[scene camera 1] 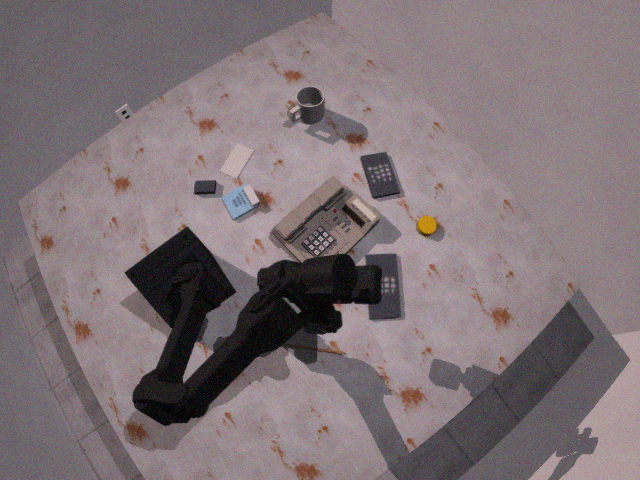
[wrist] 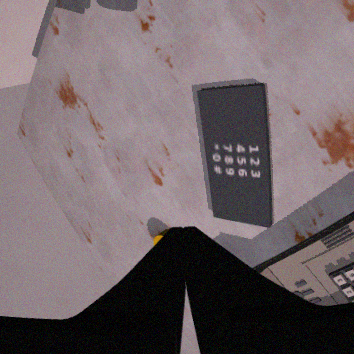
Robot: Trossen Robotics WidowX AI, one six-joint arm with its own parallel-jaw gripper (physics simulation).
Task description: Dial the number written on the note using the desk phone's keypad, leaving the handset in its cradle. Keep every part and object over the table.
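Frame: origin at the arm's base, x ahead, y left, z up, level; centimetres.
Seen in the pictures: gripper, fingertip midpoint: (wrist: pixel 182 238); arm's base, origin of the base link: (scene camera 1: pixel 190 272).
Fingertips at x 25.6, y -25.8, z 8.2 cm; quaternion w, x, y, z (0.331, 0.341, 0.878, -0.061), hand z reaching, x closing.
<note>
Offsets run from my fingertips to a thing's top centre. "pt": to the spot under its first point.
The beige desk phone {dx +7.8, dy +19.5, dz -17.4 cm} (scene camera 1: pixel 356 233) (wrist: pixel 285 275) lies at the table's middle, its handset {dx +6.7, dy +24.6, dz -15.6 cm} (scene camera 1: pixel 306 209) in the cradle. Its keypad {pt dx +3.3, dy +17.1, dz -19.0 cm} (scene camera 1: pixel 317 241) faces up; part of the keypad {pt dx +5.8, dy +16.6, dz -18.8 cm} (wrist: pixel 346 285) shows at the wrist view's right edge. A small off-white paper {dx +0.2, dy +50.5, dz -21.4 cm} (scene camera 1: pixel 236 160) lies flat behind a light blue pad {dx -5.9, dy +38.9, dz -20.6 cm} (scene camera 1: pixel 237 202) with small dark marks; no number is readable on either. My gripper (scene camera 1: pixel 376 284) (wrist: pixel 182 238) is shut and empty, above the table beside the phone, over the lower dark keypad slab {dx +9.6, dy -1.2, dz -20.7 cm} (scene camera 1: pixel 391 304) (wrist: pixel 235 115) in the scene view. The arm hides part of that slab.
Another dark keypad slab {dx +28.7, dy +22.5, dz -20.5 cm} (scene camera 1: pixel 379 188) lies right of the phone, near a yellow disc {dx +28.8, dy +3.6, dz -19.7 cm} (scene camera 1: pixel 427 225) (wrist: pixel 158 240). A grey mug {dx +24.7, dy +50.5, dz -13.0 cm} (scene camera 1: pixel 310 108) stands at the back. A small black box {dx -11.3, dy +48.8, dz -20.1 cm} (scene camera 1: pixel 205 187) lies left of the pad. A thin brown stick {dx -14.1, dy -2.3, dz -20.9 cm} (scene camera 1: pixel 323 349) lies below the arm.
</note>
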